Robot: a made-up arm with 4 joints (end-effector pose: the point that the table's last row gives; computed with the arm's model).
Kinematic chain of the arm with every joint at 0, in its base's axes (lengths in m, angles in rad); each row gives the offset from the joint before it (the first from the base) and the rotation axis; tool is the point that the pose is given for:
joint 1: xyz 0 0 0.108 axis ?
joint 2: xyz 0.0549 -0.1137 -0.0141 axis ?
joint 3: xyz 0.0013 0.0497 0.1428 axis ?
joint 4: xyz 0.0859 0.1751 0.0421 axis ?
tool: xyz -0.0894 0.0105 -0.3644
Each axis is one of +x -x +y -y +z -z.
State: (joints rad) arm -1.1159 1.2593 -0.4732 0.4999
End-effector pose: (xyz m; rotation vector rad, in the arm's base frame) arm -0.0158 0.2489 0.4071 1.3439 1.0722 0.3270
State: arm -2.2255 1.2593 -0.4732 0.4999
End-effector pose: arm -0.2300 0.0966 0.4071 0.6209 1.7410 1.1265
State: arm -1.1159 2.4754 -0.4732 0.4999
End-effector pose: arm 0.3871 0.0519 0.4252 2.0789 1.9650 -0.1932
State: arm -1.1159 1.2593 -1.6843 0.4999
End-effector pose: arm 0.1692 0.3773 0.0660 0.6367 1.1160 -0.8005
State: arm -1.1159 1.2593 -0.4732 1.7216
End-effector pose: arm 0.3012 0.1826 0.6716 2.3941 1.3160 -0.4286
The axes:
joint 1: -z
joint 2: +x
joint 3: +z
joint 4: +x

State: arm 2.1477 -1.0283 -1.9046 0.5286
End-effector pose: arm -0.4348 -0.2003 0.0875 1.5617 0.4011 2.1062
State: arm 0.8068 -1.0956 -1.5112 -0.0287
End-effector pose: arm -0.0167 -0.3357 -0.0449 -1.2883 -0.4395 -2.0480
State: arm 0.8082 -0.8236 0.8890 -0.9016
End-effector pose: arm -0.0244 -0.2099 0.0740 -1.4143 0.5643 0.3644
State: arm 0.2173 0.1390 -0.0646 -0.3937
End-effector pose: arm 0.0547 -0.0102 -0.0471 -0.2520 0.0447 -0.2786
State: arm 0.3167 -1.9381 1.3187 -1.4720
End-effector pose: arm 0.2291 -0.0586 0.0444 2.3442 -0.8215 -1.8889
